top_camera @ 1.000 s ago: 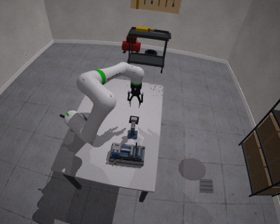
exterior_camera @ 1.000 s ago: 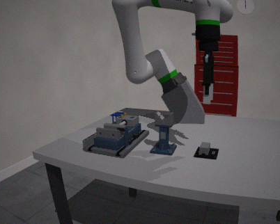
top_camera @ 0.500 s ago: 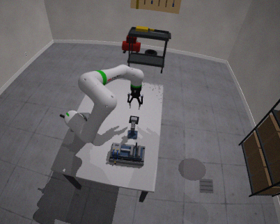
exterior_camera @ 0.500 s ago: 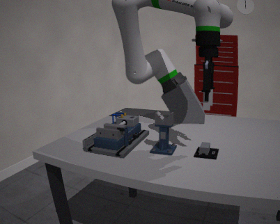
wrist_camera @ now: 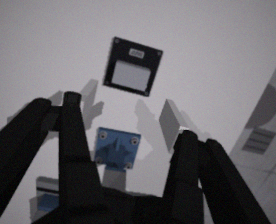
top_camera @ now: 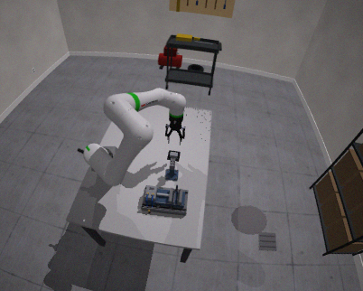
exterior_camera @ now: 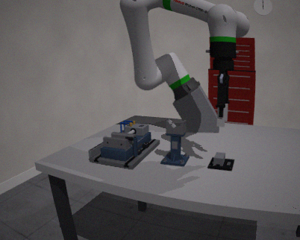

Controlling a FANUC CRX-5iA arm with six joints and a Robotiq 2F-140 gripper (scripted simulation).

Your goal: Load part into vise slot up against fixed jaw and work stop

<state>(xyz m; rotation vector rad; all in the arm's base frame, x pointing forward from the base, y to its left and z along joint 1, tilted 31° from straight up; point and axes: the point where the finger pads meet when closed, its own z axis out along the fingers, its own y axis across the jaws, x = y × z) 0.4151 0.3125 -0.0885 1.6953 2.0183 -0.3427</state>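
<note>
Now: the part 17 cm below my hand. The rest, counted from my hand: air cylinder rod 3 cm ahead, 39 cm to the right, 11 cm below; blue work stop 11 cm ahead, 30 cm to the right, 13 cm below; black infeed plate 1 cm to the left, 18 cm below.
</note>
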